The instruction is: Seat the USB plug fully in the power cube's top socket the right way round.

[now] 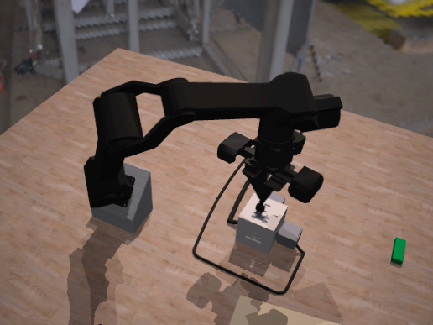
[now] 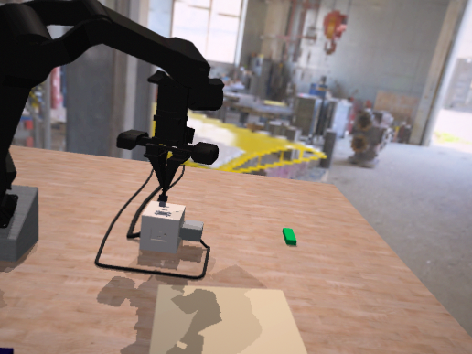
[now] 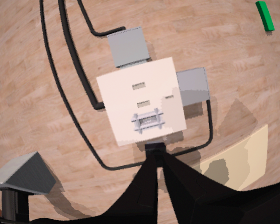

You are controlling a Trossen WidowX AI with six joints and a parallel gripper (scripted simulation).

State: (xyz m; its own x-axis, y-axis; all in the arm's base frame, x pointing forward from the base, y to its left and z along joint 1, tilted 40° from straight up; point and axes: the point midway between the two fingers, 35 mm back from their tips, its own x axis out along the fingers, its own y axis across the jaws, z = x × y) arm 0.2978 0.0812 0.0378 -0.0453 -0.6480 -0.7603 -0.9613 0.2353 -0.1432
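Right now the black USB plug is 2 cm below my gripper tip. Also, from my gripper tip: USB socket (7 cm below, 1 cm to the left); then pale mat (21 cm to the right, 13 cm below, 13 cm ahead); then green block (30 cm ahead, 13 cm below, 9 cm to the left).
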